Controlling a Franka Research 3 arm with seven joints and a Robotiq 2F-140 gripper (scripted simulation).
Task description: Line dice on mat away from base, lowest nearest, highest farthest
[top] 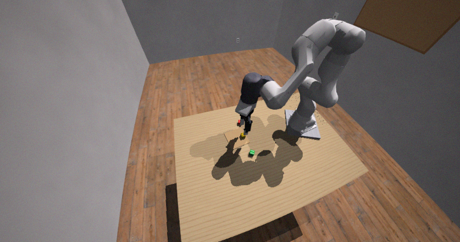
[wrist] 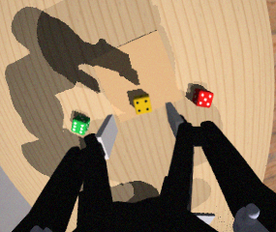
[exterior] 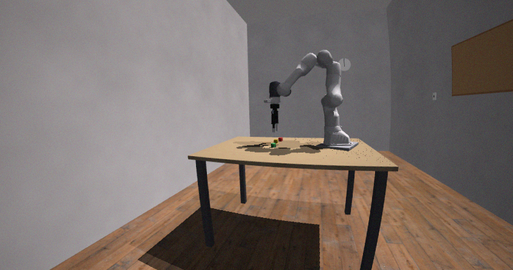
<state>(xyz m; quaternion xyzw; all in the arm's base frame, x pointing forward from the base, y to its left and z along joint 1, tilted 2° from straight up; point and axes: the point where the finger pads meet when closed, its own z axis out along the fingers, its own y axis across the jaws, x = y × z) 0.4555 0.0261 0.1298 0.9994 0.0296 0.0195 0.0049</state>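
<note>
My hand is 120 mm to the left of the red die, 110 mm above it and 10 mm past it. Round my hand: yellow die (110 mm below); then green die (140 mm to the left, 110 mm below, 30 mm behind); then tan mat (130 mm below, 40 mm ahead).
</note>
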